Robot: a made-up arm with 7 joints.
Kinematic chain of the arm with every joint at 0, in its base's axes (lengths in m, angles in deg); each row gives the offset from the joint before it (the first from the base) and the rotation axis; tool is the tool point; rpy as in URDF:
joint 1: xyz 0 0 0.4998 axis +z
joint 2: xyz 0 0 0 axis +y
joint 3: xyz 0 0 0.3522 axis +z
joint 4: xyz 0.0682 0 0 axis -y
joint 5: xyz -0.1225 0 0.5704 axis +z
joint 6: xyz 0 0 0 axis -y
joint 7: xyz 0.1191 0 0 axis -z
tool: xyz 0 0 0 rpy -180 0 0
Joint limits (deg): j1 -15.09..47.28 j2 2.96..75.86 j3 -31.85..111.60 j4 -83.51..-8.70 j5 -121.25..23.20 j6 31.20..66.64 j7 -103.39..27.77
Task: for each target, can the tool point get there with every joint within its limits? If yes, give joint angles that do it. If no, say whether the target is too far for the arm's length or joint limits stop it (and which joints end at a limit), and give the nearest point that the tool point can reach.
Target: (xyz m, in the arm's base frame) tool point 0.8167 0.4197 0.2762
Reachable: yes | joints 21.67 60.96 14.23 -67.10 -64.61 48.45 -88.88
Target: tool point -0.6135 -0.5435 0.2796
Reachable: no: joint limits stop it (at a limit: joint 1, joint 2, joint 3, joint 4, joint 5, joint 6) | nearest point -0.6448 0.2297 0.9666 | short by 1.035 m
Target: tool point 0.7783 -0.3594 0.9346
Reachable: yes | joints -6.00 27.61 -18.71 -63.93 -102.23 34.93 -5.82
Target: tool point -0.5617 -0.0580 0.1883
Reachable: no: joint limits stop it (at a limit: joint 1, joint 2, joint 3, joint 4, joint 6) | nearest point -0.6409 0.2413 0.9617 | short by 0.833 m
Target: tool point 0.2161 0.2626 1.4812
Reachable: yes | joints 17.97 9.21 66.75 -19.75 -47.63 60.50 -8.84
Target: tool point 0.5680 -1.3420 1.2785
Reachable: no: too far | nearest point 0.5002 -0.5722 1.0479 | short by 0.806 m
